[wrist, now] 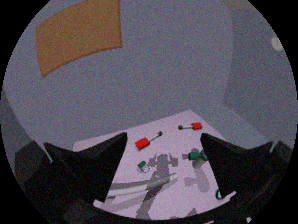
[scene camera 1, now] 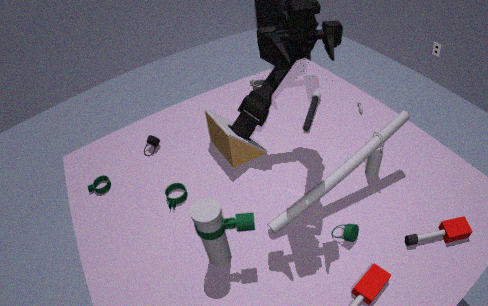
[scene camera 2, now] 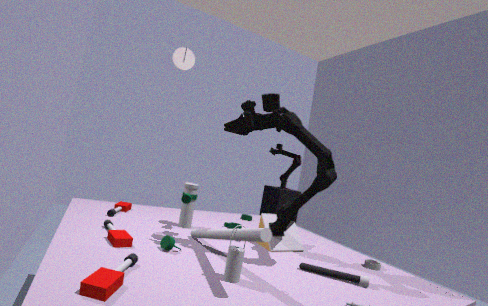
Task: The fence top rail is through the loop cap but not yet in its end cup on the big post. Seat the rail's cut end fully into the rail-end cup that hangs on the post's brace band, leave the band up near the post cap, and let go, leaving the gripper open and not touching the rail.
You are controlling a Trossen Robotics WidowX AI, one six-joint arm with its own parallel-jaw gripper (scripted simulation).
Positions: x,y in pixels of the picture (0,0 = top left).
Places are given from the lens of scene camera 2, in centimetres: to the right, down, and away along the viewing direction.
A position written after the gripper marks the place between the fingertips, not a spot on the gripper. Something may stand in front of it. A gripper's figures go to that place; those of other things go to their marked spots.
gripper [scene camera 2: 224,127]: -8, -10, 103
white top rail [scene camera 2: 245,234]: 0, 22, 71
